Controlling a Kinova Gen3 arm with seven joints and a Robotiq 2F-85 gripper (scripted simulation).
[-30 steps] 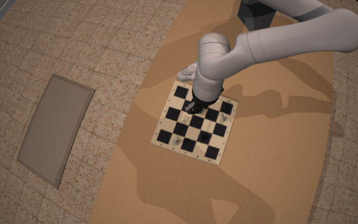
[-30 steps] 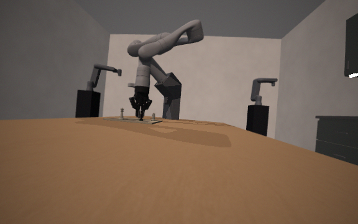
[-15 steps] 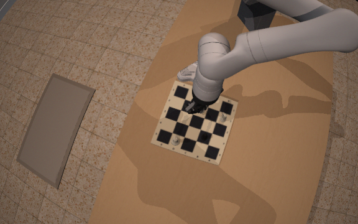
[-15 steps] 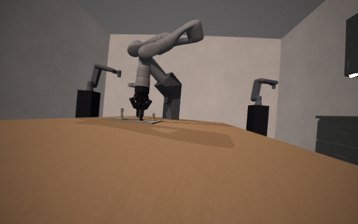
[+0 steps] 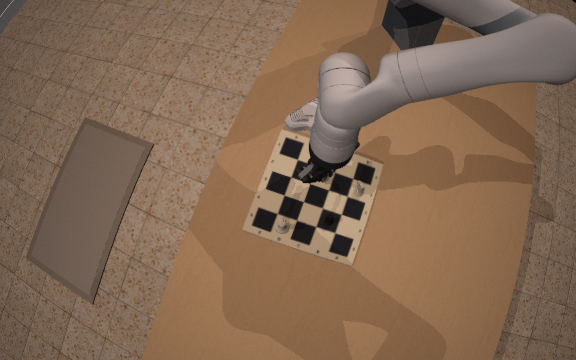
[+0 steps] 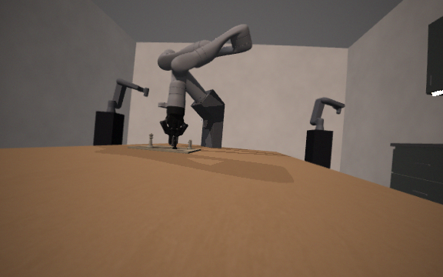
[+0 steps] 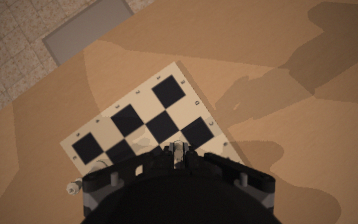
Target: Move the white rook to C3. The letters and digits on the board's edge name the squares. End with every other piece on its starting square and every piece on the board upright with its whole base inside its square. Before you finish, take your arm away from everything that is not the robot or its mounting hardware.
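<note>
The chessboard lies 40 mm ahead of my hand and 30 mm below it. Also, from my hand: black piece 80 mm ahead, 30 mm to the left, 10 mm below.
</note>
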